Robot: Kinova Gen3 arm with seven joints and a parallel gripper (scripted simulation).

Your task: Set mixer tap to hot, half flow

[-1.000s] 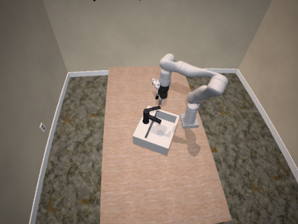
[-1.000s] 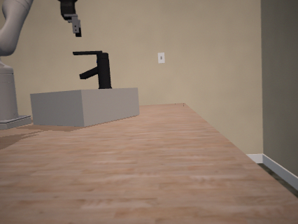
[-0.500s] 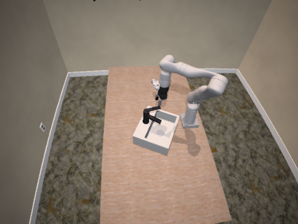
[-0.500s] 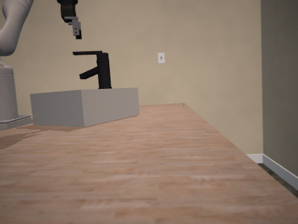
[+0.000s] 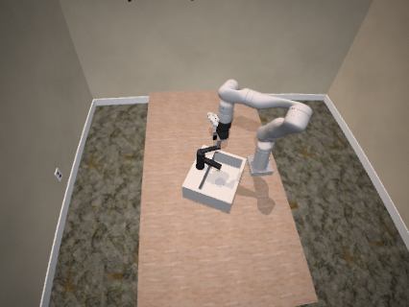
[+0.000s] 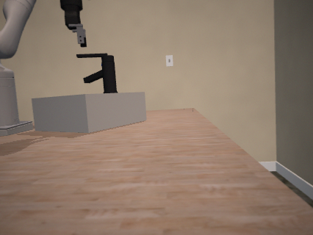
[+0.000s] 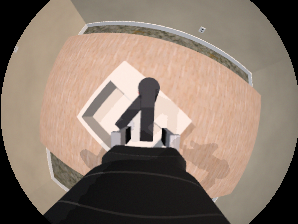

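My gripper is now 30 mm short of the lever, 10 mm to the right of it and 60 mm above it. Also, from my hand: white sink block (20 mm behind, 70 mm to the left, 290 mm below); then black mixer tap (60 mm ahead, 20 mm to the left, 100 mm below).
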